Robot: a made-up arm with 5 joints. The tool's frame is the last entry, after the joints. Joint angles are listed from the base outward. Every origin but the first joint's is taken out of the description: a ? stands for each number. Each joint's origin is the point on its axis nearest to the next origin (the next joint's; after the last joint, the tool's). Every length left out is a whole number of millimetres.
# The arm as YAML. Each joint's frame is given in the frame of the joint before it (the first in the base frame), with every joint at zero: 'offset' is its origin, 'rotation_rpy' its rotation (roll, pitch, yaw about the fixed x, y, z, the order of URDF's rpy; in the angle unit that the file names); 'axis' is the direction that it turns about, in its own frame. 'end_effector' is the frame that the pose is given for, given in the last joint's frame.
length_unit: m
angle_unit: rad
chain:
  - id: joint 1
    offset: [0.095, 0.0, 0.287]
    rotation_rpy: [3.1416, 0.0, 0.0]
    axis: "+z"
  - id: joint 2
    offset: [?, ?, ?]
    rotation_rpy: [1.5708, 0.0, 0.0]
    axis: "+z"
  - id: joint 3
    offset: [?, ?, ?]
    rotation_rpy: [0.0, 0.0, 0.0]
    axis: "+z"
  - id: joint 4
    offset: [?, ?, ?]
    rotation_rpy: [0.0, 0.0, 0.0]
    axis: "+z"
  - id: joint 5
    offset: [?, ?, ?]
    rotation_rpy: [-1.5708, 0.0, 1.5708]
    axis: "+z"
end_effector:
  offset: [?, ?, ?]
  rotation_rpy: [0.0, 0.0, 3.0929]
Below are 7 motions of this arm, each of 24 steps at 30 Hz.
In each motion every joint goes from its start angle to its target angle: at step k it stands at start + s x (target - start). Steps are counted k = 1, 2, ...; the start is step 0. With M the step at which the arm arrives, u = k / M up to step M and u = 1 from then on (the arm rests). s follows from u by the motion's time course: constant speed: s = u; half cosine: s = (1 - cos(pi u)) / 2; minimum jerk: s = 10 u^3 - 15 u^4 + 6 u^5.
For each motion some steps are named. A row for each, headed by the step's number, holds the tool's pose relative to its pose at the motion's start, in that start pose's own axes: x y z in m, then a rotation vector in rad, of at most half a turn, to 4 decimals.
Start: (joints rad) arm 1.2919 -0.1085 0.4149 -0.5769 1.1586
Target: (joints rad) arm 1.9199 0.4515 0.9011 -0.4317 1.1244
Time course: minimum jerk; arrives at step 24
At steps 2, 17, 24:
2: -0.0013 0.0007 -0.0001 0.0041 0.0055 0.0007
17: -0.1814 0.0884 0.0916 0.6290 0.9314 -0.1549
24: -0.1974 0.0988 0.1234 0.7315 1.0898 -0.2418

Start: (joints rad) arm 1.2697 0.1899 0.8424 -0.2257 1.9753
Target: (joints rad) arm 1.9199 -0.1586 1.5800 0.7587 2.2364
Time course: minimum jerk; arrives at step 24
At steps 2, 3, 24:
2: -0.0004 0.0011 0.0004 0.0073 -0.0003 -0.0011
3: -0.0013 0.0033 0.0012 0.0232 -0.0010 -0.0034
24: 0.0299 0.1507 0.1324 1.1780 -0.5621 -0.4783

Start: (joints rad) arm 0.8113 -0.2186 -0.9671 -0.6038 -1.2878
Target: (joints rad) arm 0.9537 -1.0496 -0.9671 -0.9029 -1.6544
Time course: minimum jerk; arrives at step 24
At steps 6, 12, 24:
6: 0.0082 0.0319 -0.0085 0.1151 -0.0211 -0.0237
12: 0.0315 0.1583 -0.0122 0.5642 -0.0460 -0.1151
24: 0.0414 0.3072 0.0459 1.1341 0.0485 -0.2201

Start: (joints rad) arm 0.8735 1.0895 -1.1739 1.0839 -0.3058
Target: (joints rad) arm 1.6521 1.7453 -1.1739 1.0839 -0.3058
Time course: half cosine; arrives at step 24
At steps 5, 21, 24:
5: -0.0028 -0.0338 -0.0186 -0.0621 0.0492 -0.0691
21: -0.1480 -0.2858 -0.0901 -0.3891 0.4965 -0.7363
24: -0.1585 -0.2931 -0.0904 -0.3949 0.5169 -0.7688

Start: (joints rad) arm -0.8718 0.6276 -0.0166 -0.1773 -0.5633
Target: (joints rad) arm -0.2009 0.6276 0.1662 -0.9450 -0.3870
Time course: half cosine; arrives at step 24
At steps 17, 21, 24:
17: 0.0913 -0.1501 0.0571 -0.2211 -0.6680 0.0285
21: 0.1016 -0.1769 0.0793 -0.2852 -0.7939 0.0602
24: 0.1037 -0.1831 0.0851 -0.3017 -0.8238 0.0691

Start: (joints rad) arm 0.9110 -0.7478 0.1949 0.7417 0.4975
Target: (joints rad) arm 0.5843 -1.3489 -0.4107 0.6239 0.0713
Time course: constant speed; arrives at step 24
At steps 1, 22, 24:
1: 0.0054 -0.0008 0.0084 -0.0113 -0.0557 -0.0156
22: -0.0019 -0.0330 0.2290 -0.0205 -1.2515 -0.4682
24: -0.0163 -0.0375 0.2489 -0.0021 -1.3657 -0.5190

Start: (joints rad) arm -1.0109 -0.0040 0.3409 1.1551 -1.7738
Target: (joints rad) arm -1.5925 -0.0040 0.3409 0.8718 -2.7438
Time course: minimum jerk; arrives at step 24
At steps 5, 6, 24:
5: -0.0081 -0.0009 0.0000 0.0166 0.0083 -0.0252
6: -0.0130 -0.0016 0.0000 0.0263 0.0141 -0.0405
24: -0.1196 -0.0493 0.0054 0.1173 0.2774 -0.3933

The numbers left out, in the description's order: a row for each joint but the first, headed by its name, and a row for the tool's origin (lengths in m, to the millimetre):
joint 2: 0.038 0.004 0.0
joint 3: 0.044 -0.177 0.0
joint 4: 0.134 -0.005 0.0
joint 5: 0.064 0.0 0.0
tool: 0.0 0.0 0.0

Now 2 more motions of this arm.
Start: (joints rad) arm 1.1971 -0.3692 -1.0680 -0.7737 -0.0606
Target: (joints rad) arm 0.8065 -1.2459 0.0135 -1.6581 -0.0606
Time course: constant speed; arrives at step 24
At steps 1, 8, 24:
1: 0.0068 0.0005 -0.0023 -0.0068 -0.0292 -0.0129
8: 0.0571 -0.0019 -0.0105 -0.0641 -0.2346 -0.0952
24: 0.1714 -0.0337 0.0299 -0.2555 -0.7029 -0.2218

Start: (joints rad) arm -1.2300 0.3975 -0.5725 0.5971 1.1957
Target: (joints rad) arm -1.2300 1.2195 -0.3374 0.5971 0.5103
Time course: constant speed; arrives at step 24
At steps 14, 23, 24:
14: -0.0627 0.1390 -0.0919 0.5038 0.3625 -0.3870
23: -0.1085 0.2405 -0.1010 0.7522 0.7039 -0.5989
24: -0.1135 0.2517 -0.0995 0.7754 0.7466 -0.6194

